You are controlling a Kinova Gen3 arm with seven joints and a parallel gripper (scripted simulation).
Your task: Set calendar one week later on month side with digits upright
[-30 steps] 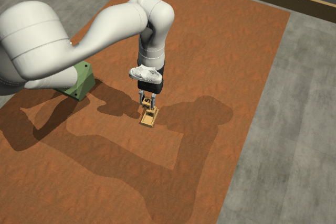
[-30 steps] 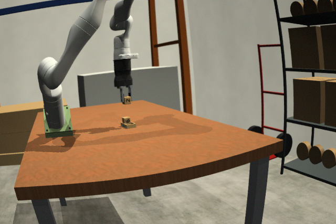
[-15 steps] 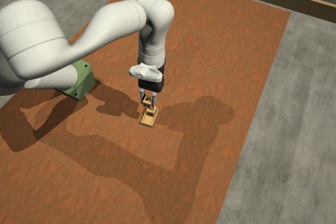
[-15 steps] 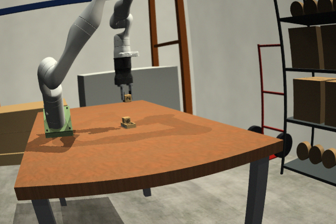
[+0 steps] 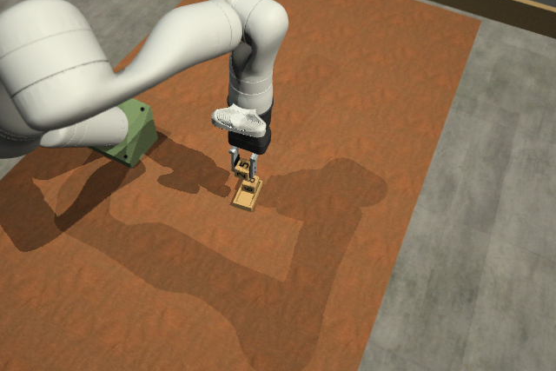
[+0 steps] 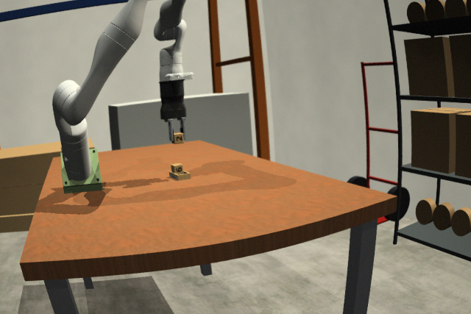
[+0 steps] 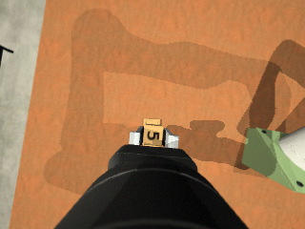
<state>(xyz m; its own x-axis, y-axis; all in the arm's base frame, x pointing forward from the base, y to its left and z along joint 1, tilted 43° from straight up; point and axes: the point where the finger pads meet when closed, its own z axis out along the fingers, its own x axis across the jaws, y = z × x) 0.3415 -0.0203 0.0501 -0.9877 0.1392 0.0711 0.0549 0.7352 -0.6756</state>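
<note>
Right now the wooden calendar tray is 130 mm below my hand and 20 mm to the left of it.
</note>
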